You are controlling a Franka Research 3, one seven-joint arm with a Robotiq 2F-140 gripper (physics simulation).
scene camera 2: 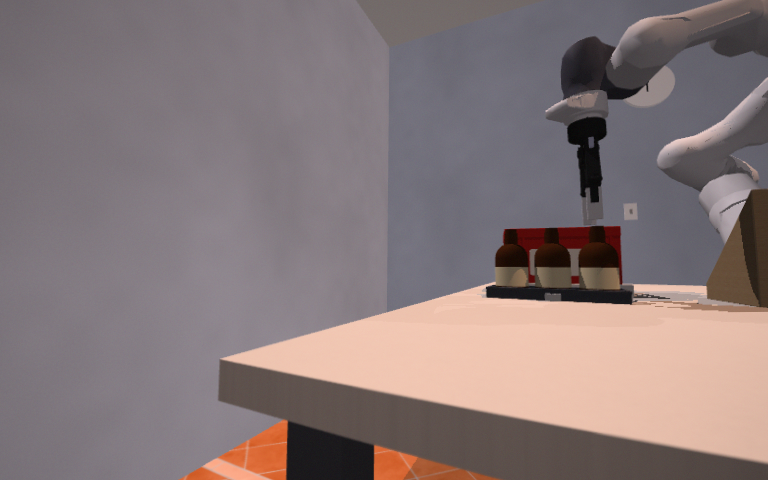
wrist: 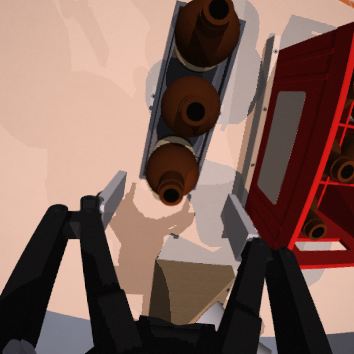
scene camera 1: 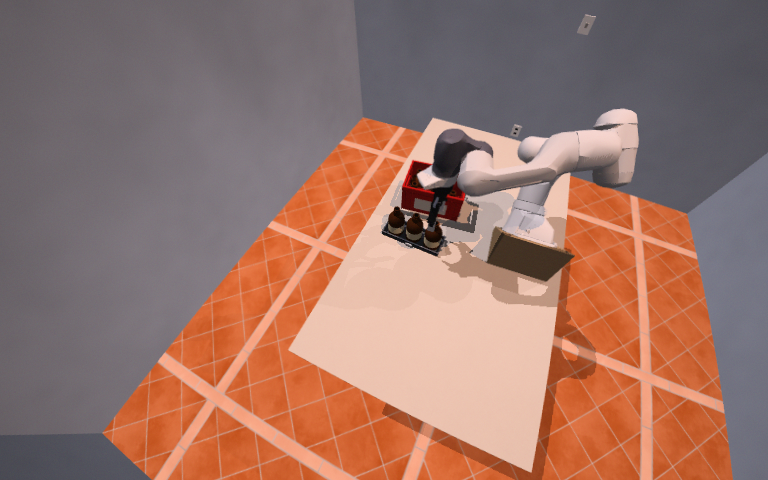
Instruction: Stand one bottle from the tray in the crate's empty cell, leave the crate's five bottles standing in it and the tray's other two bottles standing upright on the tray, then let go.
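Three brown bottles stand upright on the black tray (scene camera 1: 421,246) (scene camera 2: 509,293) (wrist: 154,125): the robot-side bottle (scene camera 1: 433,240) (scene camera 2: 598,257) (wrist: 172,172), the middle bottle (scene camera 1: 414,227) (scene camera 2: 552,257) (wrist: 182,100) and the far bottle (scene camera 1: 395,221) (scene camera 2: 511,260) (wrist: 202,37). The red crate (scene camera 1: 453,210) (scene camera 2: 532,234) (wrist: 295,75) stands behind the tray. Bottle necks show in it; in the wrist view, a near cell shows no bottle in its visible part. My gripper (scene camera 1: 433,225) (scene camera 2: 592,219) (wrist: 175,194) is open and empty, pointing down, above the robot-side bottle's neck and slightly robot-side of it.
A low grey strip (wrist: 257,125) runs along the crate's side facing the tray. The wooden block (scene camera 1: 529,257) (scene camera 2: 736,254) (wrist: 190,285) stands at the arm's base. The table's far edge lies close beyond the tray's far end.
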